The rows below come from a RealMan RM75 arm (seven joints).
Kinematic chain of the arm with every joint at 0, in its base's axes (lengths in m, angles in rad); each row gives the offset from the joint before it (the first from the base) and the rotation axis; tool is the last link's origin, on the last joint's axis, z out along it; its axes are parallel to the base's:
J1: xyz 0 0 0.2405 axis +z
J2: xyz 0 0 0 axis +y
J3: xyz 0 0 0.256 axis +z
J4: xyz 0 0 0 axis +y
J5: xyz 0 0 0.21 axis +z
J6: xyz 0 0 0 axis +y
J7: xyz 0 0 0.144 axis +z
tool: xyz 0 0 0
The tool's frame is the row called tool.
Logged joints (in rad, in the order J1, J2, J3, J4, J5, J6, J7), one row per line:
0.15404, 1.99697, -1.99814, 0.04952, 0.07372, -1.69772, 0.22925
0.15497, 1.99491, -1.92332, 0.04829, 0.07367, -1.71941, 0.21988
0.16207, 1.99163, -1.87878, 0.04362, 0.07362, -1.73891, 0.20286
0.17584, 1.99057, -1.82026, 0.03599, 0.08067, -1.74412, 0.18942
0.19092, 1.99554, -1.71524, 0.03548, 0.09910, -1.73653, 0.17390
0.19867, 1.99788, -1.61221, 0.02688, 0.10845, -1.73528, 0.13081
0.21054, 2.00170, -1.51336, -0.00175, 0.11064, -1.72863, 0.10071
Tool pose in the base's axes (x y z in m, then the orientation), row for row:
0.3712, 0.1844, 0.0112, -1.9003, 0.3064, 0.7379
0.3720, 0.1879, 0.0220, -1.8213, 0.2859, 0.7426
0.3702, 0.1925, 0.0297, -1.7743, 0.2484, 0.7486
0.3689, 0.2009, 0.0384, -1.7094, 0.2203, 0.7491
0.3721, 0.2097, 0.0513, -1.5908, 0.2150, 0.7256
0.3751, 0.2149, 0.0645, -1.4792, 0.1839, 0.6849
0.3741, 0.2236, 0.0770, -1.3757, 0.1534, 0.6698
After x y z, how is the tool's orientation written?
As a rotation vector, in radians.
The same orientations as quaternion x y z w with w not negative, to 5 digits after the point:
-0.79063, 0.12748, 0.30701, 0.51420
-0.76799, 0.12056, 0.31313, 0.54553
-0.75421, 0.10559, 0.31821, 0.56459
-0.73436, 0.09464, 0.32182, 0.59007
-0.69647, 0.09413, 0.31767, 0.63652
-0.65942, 0.08198, 0.30532, 0.68207
-0.62205, 0.06936, 0.30286, 0.71869

